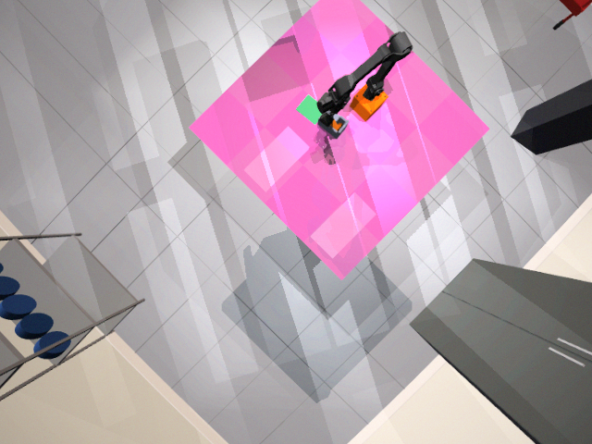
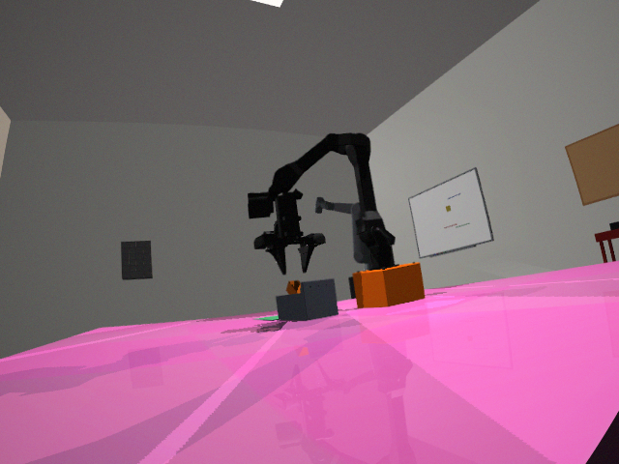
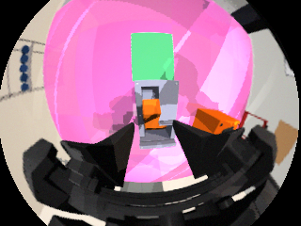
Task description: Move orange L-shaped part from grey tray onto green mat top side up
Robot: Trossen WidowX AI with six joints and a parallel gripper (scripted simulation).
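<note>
Now: gripper tip 10 mm past the orange L-shaped part, 40 mm to the right of it and 70 mm above it. Also, from my gripper tip: green mat (30 mm behind, 140 mm to the right, 130 mm below).
</note>
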